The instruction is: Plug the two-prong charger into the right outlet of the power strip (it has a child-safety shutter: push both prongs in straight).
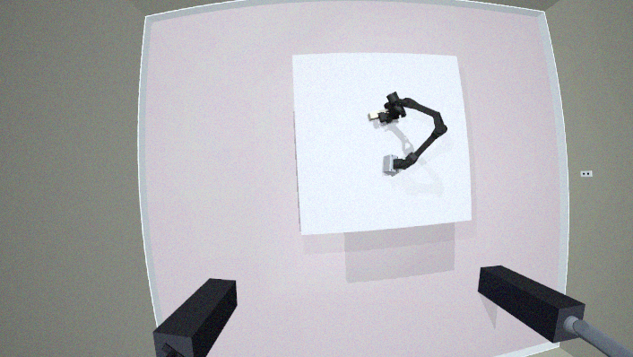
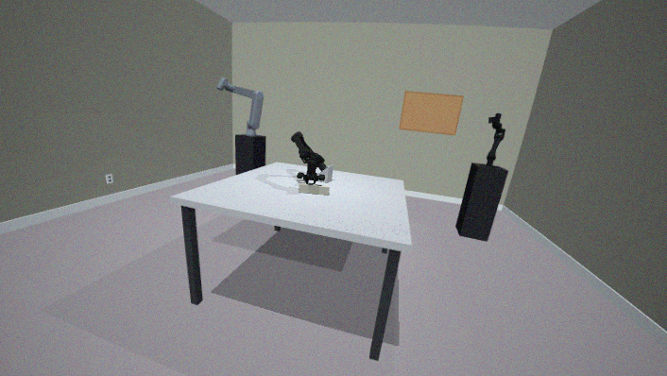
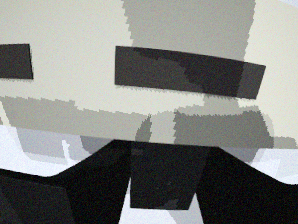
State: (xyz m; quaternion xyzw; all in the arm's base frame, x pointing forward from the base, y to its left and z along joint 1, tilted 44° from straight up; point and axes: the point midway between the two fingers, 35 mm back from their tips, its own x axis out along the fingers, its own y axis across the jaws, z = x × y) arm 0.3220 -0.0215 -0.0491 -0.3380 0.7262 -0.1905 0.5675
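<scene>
Right now my gripper tip is 2 cm short of the dark charger and 1 cm below it.
</scene>
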